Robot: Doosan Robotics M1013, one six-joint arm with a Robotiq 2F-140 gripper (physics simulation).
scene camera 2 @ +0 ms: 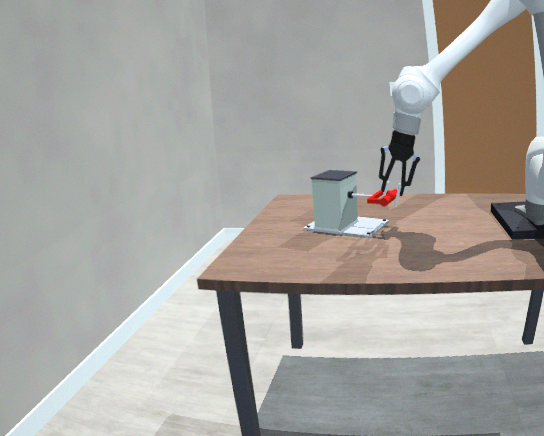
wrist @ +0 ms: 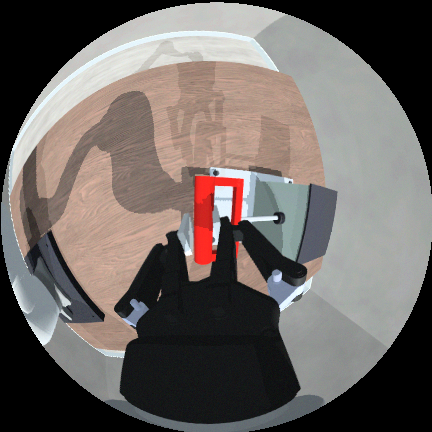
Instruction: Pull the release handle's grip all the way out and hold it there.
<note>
I see my gripper (scene camera 2: pixel 388 204) and a base plate (wrist: pixel 249 177).
My gripper shows as well in the wrist view (wrist: pixel 202 217).
</note>
